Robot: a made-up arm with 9 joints. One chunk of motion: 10 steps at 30 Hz.
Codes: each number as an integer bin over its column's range. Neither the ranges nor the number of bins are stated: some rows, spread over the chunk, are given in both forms.
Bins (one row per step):
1: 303 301 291 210 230 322 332 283 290
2: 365 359 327 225 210 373 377 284 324
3: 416 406 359 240 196 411 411 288 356
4: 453 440 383 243 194 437 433 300 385
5: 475 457 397 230 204 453 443 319 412
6: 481 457 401 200 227 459 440 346 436
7: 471 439 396 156 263 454 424 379 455
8: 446 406 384 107 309 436 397 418 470
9: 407 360 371 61 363 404 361 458 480
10: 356 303 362 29 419 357 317 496 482
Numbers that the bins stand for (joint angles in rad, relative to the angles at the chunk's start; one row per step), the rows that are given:
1: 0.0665 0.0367 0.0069 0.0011 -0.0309 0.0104 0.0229 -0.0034 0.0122
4: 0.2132 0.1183 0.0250 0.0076 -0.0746 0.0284 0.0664 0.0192 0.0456
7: 0.2309 0.1177 0.0275 -0.0095 0.0091 0.0311 0.0625 0.1243 0.0703
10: 0.1183 0.0379 0.0208 -0.0343 0.1984 0.0159 0.0165 0.2800 0.0798
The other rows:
2: 0.1271 0.0708 0.0140 0.0040 -0.0552 0.0184 0.0423 -0.0021 0.0241
3: 0.1770 0.0984 0.0203 0.0070 -0.0722 0.0243 0.0569 0.0032 0.0354
5: 0.2348 0.1283 0.0277 0.0050 -0.0625 0.0309 0.0707 0.0445 0.0551
6: 0.2406 0.1283 0.0285 -0.0009 -0.0346 0.0319 0.0694 0.0804 0.0636
8: 0.2064 0.0984 0.0251 -0.0191 0.0649 0.0283 0.0509 0.1762 0.0756
9: 0.1682 0.0714 0.0226 -0.0281 0.1304 0.0232 0.0354 0.2295 0.0791

